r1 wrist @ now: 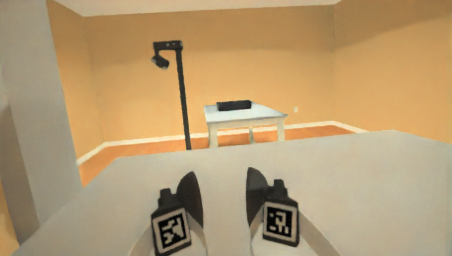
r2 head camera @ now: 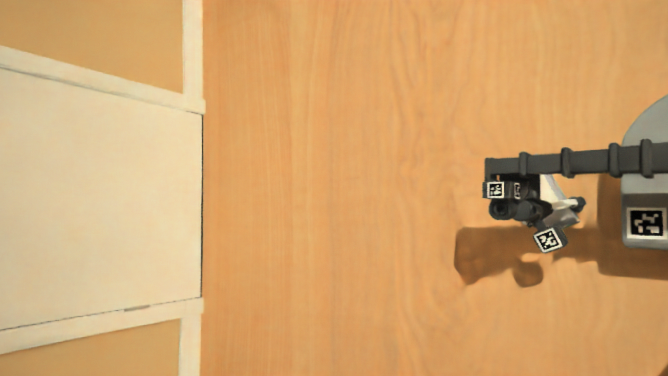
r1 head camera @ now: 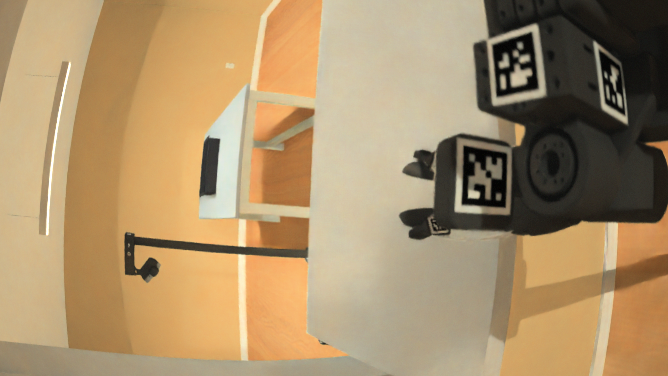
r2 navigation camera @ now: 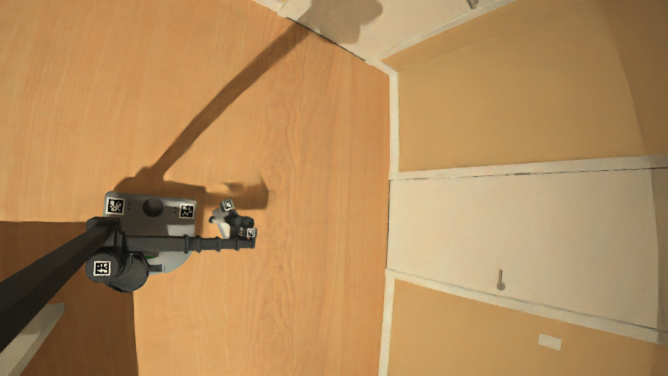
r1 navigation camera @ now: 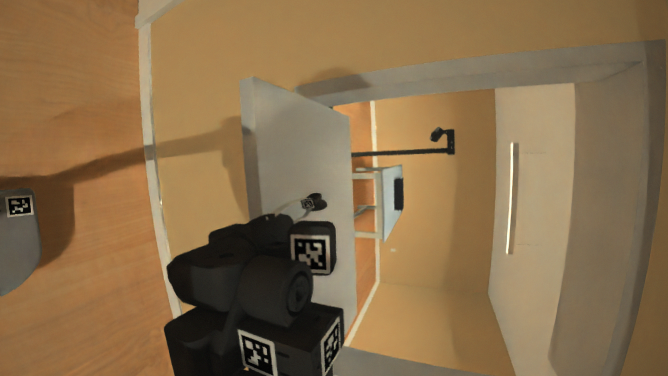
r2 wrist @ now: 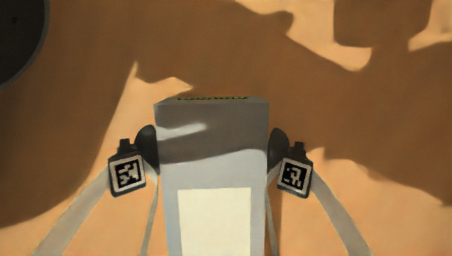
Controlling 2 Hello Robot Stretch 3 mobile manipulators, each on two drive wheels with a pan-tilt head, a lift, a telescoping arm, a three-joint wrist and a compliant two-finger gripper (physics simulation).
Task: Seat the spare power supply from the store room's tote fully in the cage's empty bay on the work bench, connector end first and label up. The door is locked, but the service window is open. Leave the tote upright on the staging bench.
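Note:
The power supply (r2 wrist: pixel 215 172) (r2 head camera: pixel 560 220) (r2 navigation camera: pixel 224 229) is a grey block low over or on the floor beside r2's base, its pale label up and its connector strip at the far end in the r2 wrist view. r2's gripper (r2 wrist: pixel 212 150) is shut on it, one finger against each long side. r1's gripper (r1 head camera: pixel 417 194) (r1 wrist: pixel 224 200) is open, with nothing between its fingers, above the grey sill (r1 head camera: pixel 380 300) (r1 wrist: pixel 350 200) of the service window. A low dark box (r1 head camera: pixel 210 166) (r1 navigation camera: pixel 398 194) (r1 wrist: pixel 234 105), possibly the tote, sits on the far bench (r1 wrist: pixel 240 116). The cage does not show.
r2's mast and head camera (r1 head camera: pixel 220 246) (r1 wrist: pixel 183 100) stand beyond the window, left of the far bench in the r1 wrist view. The window frame (r1 navigation camera: pixel 450 70) surrounds the opening. r2's base (r2 navigation camera: pixel 145 220) is close beside the supply. A closed pale door (r2 head camera: pixel 100 190) (r2 navigation camera: pixel 525 225) faces r2.

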